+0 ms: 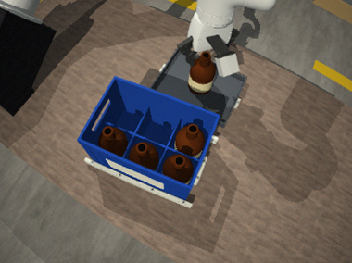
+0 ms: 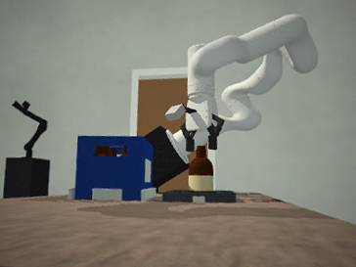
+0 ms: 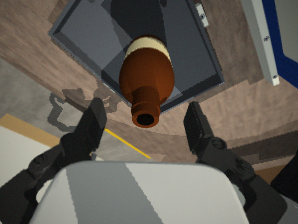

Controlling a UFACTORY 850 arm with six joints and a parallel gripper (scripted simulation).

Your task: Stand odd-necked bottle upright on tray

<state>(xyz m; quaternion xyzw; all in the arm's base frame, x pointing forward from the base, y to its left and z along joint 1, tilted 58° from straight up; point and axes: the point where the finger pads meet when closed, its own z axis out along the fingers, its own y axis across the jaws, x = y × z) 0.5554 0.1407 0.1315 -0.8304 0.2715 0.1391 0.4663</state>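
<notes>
My hand is 140 mm above the dark grey tray. Also, from my hand: blue crate (260 mm to the right, 70 mm below).
</notes>
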